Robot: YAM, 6 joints.
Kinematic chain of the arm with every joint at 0, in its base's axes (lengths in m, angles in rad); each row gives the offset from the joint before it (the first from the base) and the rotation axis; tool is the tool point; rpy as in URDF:
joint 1: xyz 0 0 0.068 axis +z
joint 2: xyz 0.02 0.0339 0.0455 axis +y
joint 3: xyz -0.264 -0.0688 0 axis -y
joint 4: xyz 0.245 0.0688 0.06 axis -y
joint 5: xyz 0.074 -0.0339 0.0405 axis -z
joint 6: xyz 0.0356 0 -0.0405 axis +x
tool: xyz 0 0 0 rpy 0 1.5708 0
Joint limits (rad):
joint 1: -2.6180..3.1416
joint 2: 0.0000..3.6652
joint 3: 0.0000..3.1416
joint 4: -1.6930..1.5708
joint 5: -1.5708..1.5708
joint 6: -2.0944..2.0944
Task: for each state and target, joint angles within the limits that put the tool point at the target. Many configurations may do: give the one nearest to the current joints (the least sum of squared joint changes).
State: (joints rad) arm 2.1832 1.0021 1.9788 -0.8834 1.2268 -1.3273
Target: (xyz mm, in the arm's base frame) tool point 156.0 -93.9 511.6
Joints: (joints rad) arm 2.4114 0.4493 1.9316 -1.0657 1.2791 -1.3273
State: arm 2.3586 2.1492 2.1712 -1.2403 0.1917 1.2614
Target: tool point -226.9 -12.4 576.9
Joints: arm 3.1416 1.5772 2.4896 -1.2062 -0.3557 1.2614
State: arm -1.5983 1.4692 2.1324 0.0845 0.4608 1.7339
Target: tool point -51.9 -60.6 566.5
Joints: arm -1.9960 0.8412 1.5684 -0.2305 0.6762 1.7339
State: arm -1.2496 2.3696 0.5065 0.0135 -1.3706 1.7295
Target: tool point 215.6 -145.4 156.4
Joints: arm -0.7304 1.5612 0.6357 -0.0148 -1.5127 1.7295
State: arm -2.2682 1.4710 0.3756 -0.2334 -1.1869 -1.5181
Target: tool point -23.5 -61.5 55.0
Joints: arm -2.4574 1.4887 0.0195 -0.3997 -1.1718 -1.5181
